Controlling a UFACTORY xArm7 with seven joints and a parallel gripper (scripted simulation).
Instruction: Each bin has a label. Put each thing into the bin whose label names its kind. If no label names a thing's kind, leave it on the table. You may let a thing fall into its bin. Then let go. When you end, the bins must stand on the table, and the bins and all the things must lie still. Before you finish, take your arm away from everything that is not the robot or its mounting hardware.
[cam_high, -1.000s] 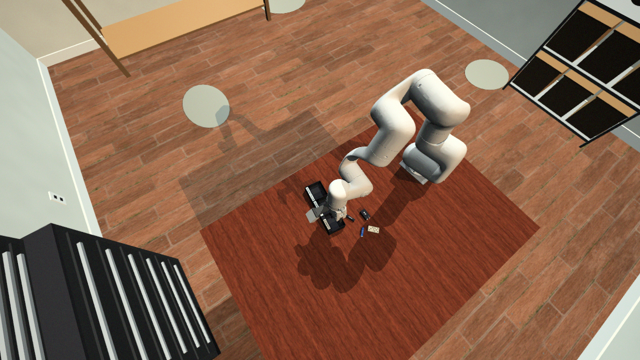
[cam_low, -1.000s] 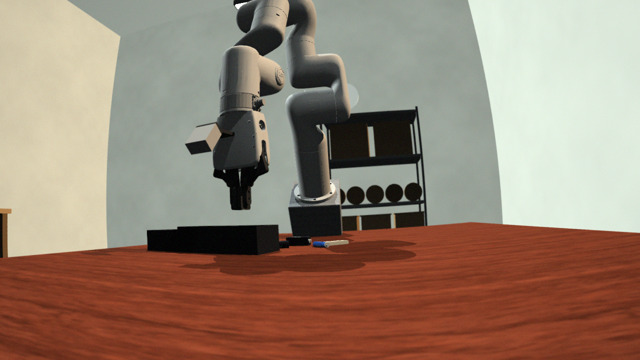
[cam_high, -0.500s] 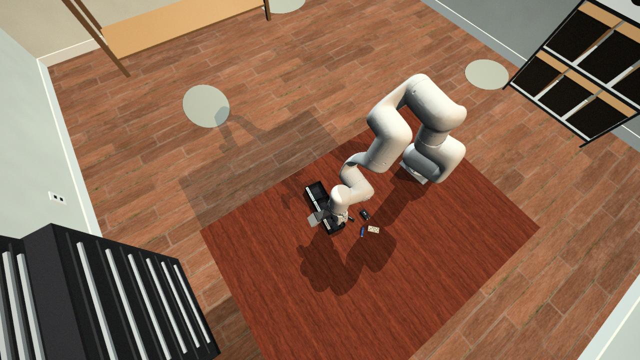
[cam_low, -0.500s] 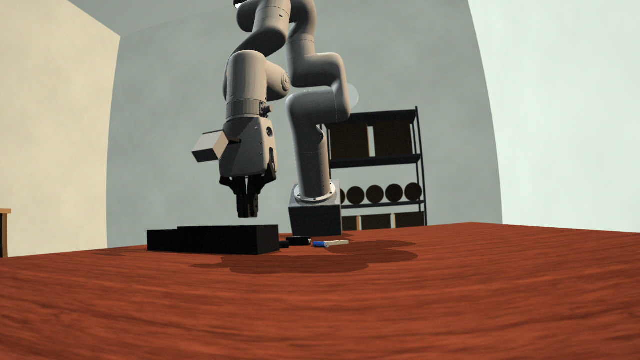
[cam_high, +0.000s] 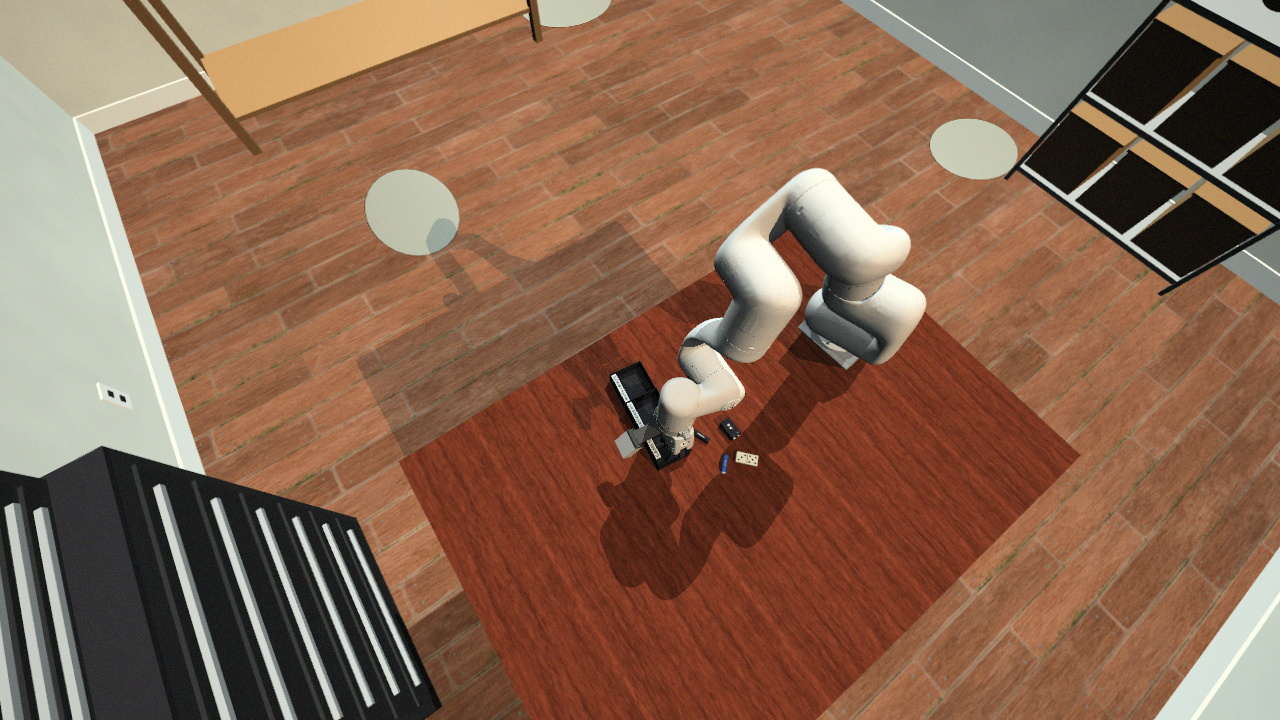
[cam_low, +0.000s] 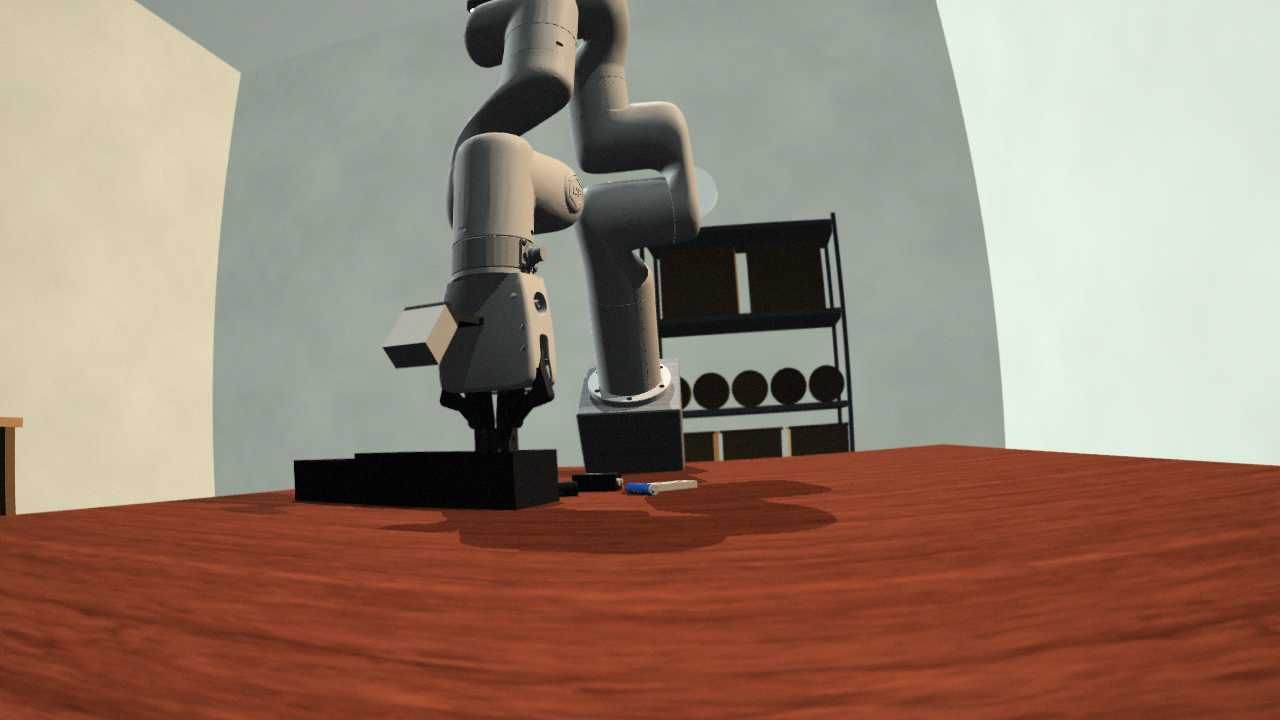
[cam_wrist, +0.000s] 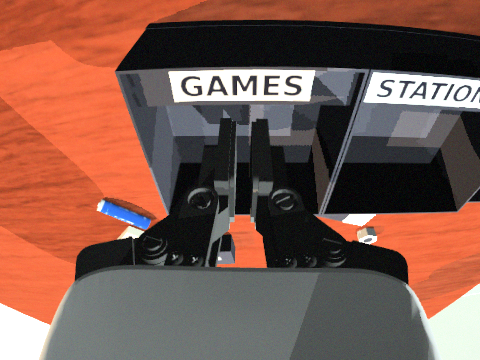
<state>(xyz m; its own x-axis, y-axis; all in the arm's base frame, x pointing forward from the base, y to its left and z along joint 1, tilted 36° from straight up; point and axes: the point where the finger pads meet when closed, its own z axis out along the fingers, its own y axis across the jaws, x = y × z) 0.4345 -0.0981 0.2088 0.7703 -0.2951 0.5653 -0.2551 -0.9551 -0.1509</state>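
Now: hand 160 mm past the nut, 70 mm to the left of it and 40 mm above it. From my hand the other things lie so: black bin row 20 mm behind, 80 mm to the right, 20 mm below; then black cylindrical battery 70 mm behind, 40 mm to the left, 40 mm below; then blue cylinder 60 mm behind, 120 mm to the left, 40 mm below.
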